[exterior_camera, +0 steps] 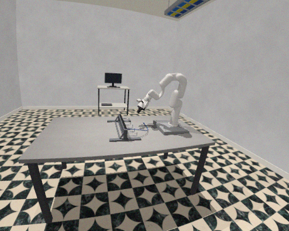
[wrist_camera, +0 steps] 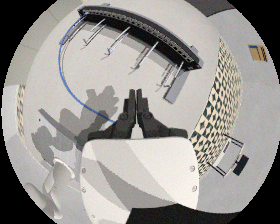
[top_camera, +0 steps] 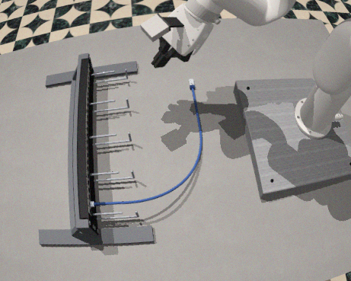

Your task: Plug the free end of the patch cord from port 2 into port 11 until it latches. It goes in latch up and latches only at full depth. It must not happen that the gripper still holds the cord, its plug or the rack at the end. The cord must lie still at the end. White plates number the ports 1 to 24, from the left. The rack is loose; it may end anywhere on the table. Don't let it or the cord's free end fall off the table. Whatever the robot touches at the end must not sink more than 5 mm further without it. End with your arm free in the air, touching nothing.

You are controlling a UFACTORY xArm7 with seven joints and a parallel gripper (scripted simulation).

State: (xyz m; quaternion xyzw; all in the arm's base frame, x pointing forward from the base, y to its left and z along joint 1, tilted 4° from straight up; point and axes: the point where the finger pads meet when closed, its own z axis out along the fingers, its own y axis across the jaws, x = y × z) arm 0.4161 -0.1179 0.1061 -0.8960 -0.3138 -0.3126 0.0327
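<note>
Now: hand 80 mm past the free-end plug, 50 mm to the left of it and 160 mm above it.
</note>
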